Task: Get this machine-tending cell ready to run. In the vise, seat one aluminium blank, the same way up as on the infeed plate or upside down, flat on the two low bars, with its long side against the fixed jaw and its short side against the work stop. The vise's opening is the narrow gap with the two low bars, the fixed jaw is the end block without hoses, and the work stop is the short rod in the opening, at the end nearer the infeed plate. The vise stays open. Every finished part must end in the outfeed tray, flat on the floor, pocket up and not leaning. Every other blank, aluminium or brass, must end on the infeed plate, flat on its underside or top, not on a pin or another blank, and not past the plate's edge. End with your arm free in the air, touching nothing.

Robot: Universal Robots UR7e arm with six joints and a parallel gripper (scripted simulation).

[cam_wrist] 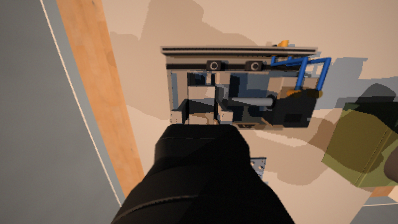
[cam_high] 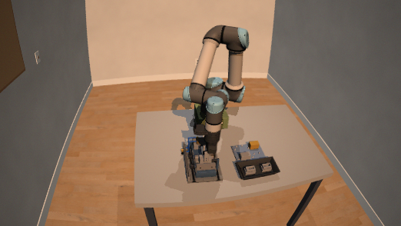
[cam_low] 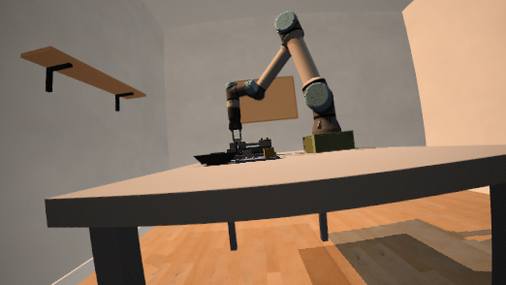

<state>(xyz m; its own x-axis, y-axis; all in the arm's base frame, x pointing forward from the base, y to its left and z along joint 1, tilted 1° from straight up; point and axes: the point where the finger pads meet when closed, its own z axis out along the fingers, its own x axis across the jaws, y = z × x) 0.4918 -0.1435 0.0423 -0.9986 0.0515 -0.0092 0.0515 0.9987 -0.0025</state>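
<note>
My gripper is now 90 mm above the vise and 70 mm past it. Also, from my hand: brass blank 350 mm to the left, 150 mm behind, 100 mm below.
</note>
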